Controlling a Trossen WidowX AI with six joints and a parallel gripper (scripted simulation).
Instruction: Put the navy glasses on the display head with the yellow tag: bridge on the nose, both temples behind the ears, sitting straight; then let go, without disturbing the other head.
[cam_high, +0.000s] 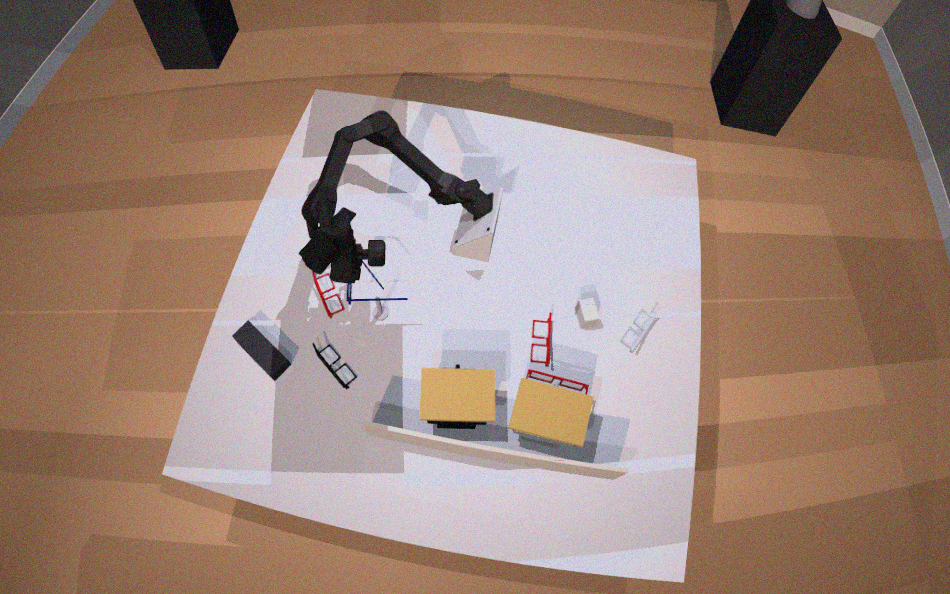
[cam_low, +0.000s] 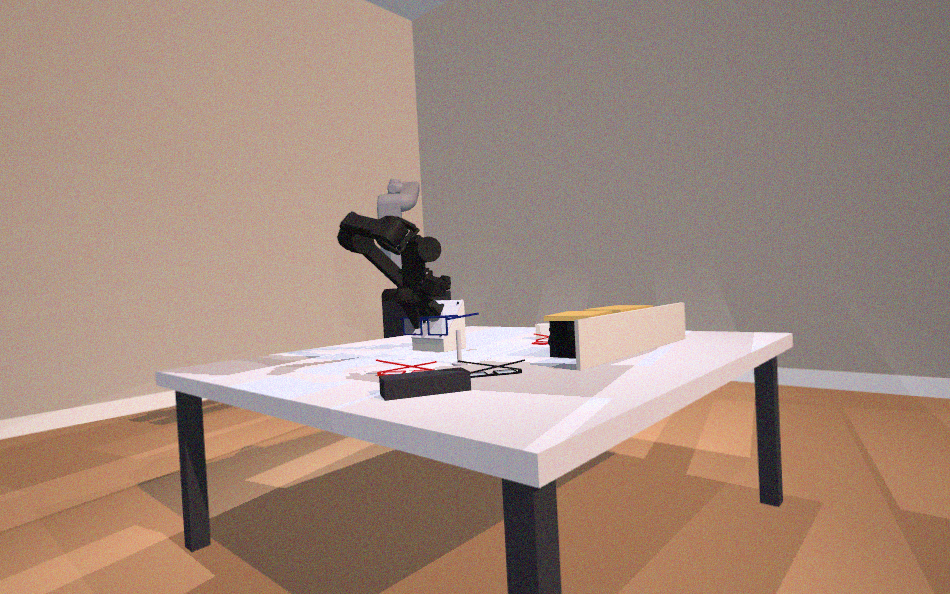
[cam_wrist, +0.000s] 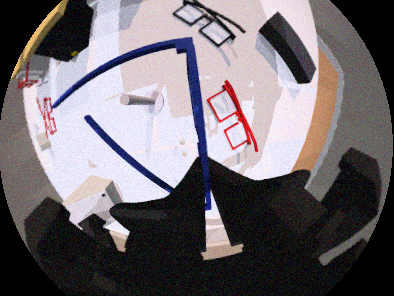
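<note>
My gripper tip is now 6 cm short of the thin post, 8 cm to the right of it and 7 cm above it. From my gripper tip the other things lie so: black box (21 cm ahead, 21 cm to the right, 8 cm below); display head (26 cm ahead, 29 cm to the left, 4 cm below); beige board (41 cm ahead, 39 cm to the left, 4 cm below).
</note>
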